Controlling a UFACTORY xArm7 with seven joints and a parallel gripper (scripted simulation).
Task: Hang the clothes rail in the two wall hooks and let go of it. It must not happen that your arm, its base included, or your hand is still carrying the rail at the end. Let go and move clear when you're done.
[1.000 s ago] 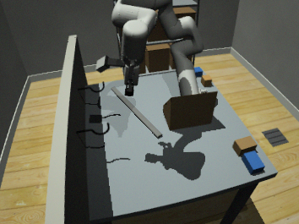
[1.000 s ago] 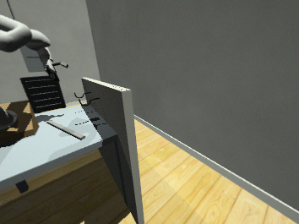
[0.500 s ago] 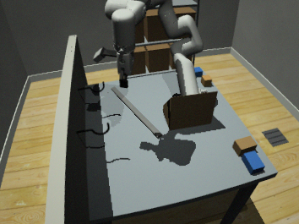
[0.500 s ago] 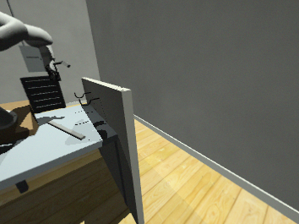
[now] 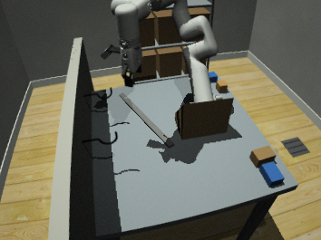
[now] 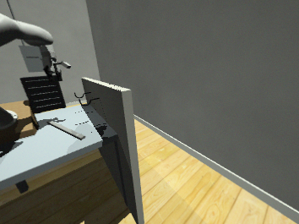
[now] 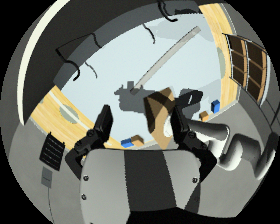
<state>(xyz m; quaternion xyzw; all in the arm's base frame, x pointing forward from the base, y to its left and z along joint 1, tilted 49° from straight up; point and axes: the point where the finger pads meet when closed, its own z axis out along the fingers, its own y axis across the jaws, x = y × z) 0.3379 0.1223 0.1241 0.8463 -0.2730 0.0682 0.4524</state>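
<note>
My gripper is now 50 mm past the clothes rail, 130 mm to the left of it and 330 mm above it. Also, from my hand: wall panel: 260 mm ahead, 20 mm to the right, 560 mm below; brown block: 480 mm behind, 310 mm to the left, 310 mm below.
</note>
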